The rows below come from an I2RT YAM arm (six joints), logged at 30 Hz.
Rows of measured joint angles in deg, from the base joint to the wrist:
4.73 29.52 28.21 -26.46 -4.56 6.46
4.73 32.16 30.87 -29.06 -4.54 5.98
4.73 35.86 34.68 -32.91 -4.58 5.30
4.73 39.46 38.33 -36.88 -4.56 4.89
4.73 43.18 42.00 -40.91 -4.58 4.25
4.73 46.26 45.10 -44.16 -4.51 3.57
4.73 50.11 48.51 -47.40 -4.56 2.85
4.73 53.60 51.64 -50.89 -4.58 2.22
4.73 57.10 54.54 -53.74 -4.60 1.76
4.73 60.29 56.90 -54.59 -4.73 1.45
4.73 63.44 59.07 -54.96 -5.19 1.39
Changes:
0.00 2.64 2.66 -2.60 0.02 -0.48
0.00 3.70 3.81 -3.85 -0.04 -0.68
0.00 3.60 3.65 -3.97 0.02 -0.41
0.00 3.72 3.67 -4.03 -0.02 -0.64
0.00 3.08 3.10 -3.25 0.07 -0.68
0.00 3.85 3.41 -3.24 -0.05 -0.72
0.00 3.49 3.13 -3.49 -0.02 -0.63
0.00 3.50 2.90 -2.85 -0.02 -0.46
0.00 3.19 2.36 -0.85 -0.13 -0.31
0.00 3.15 2.17 -0.37 -0.46 -0.06

